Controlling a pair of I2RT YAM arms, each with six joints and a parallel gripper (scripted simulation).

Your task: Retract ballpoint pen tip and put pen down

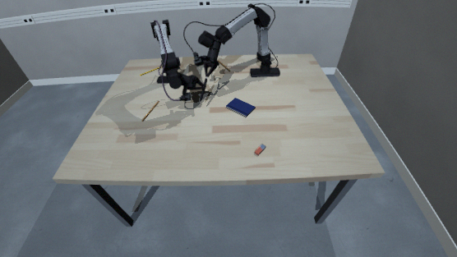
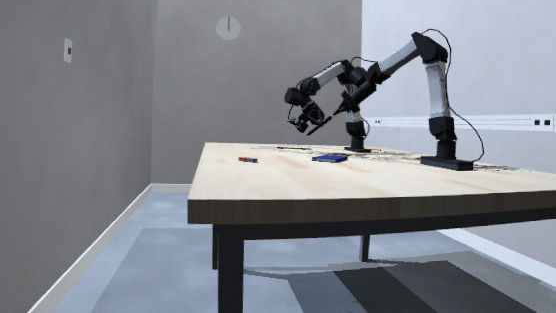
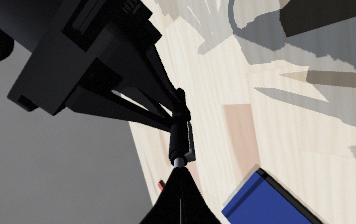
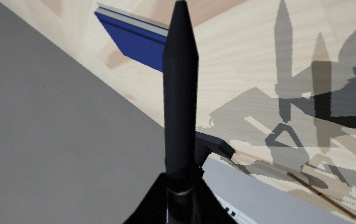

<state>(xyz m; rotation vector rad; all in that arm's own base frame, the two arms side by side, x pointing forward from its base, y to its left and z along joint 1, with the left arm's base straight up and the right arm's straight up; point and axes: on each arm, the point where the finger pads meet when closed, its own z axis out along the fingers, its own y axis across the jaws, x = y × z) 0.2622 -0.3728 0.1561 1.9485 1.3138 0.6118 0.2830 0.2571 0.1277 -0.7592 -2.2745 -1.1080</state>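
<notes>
My right hand is 10 mm short of the black ballpoint pen and 10 mm above it. From my right hand the other things lie so: blue eraser: 350 mm ahead, 250 mm to the left, 130 mm below; blue notebook: 40 mm ahead, 200 mm to the left, 130 mm below.
</notes>
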